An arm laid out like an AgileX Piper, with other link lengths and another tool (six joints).
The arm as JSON. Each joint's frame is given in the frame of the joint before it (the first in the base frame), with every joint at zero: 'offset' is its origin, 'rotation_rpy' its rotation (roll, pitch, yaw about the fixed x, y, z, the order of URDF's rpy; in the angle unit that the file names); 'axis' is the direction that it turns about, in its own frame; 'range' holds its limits. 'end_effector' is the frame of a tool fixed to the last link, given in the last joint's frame.
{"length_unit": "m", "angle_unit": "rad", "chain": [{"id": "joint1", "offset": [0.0, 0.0, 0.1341], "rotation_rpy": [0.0, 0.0, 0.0], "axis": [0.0, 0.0, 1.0], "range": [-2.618, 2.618]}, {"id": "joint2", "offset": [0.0, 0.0, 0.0], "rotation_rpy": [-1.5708, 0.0, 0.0], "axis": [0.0, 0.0, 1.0], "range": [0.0, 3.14]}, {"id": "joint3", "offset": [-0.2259, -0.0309, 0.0], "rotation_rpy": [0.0, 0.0, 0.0], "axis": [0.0, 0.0, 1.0], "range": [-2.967, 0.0]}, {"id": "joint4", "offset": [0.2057, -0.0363, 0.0], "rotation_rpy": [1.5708, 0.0, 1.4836], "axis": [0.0, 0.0, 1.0], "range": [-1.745, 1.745]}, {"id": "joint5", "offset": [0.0, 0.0, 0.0], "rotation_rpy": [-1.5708, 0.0, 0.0], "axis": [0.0, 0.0, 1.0], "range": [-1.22, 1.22]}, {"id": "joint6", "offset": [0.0, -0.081, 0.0], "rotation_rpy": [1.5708, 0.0, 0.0], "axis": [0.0, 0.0, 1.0], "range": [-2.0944, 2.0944]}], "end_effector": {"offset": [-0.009, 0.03, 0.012], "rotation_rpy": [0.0, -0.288, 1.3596]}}
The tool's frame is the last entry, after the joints.
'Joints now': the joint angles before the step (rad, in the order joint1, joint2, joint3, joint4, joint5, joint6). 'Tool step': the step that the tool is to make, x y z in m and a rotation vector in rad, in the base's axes. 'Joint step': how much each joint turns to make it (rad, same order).
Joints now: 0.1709, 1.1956, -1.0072, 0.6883, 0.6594, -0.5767
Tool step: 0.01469, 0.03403, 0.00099, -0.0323, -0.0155, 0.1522
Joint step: 0.1249, 0.1413, -0.1286, 0.0023, -0.0008, -0.0506
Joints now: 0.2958, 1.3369, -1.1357, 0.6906, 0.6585, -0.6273
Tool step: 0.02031, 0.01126, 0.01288, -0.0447, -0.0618, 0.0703
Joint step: 0.0136, 0.1123, -0.1742, -0.0286, 0.0448, -0.0476
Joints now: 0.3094, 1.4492, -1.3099, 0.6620, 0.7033, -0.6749
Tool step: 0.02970, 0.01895, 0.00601, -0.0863, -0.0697, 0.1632
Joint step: 0.0161, 0.1975, -0.2735, -0.0085, 0.1181, -0.1344
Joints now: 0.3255, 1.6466, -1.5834, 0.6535, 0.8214, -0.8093
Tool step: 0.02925, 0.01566, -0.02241, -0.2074, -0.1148, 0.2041
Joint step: 0.0264, 0.2103, -0.2418, -0.0938, 0.1002, -0.2064
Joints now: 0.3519, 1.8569, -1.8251, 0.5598, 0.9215, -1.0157
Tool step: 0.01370, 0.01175, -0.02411, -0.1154, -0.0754, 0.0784
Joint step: 0.0357, 0.0947, -0.0604, -0.0761, -0.0306, -0.0925
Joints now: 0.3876, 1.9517, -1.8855, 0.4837, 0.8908, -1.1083
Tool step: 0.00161, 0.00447, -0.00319, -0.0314, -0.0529, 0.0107
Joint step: 0.0197, 0.0064, -0.0005, -0.0396, -0.0416, -0.0154
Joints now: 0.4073, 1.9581, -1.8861, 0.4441, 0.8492, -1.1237
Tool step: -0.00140, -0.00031, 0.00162, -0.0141, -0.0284, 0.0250
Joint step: 0.0024, -0.0064, 0.0001, -0.0001, -0.0029, -0.0358
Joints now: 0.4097, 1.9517, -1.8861, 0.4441, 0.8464, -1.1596
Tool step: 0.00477, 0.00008, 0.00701, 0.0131, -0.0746, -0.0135
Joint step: 0.0000, -0.0037, -0.0157, -0.0074, -0.0546, -0.0157
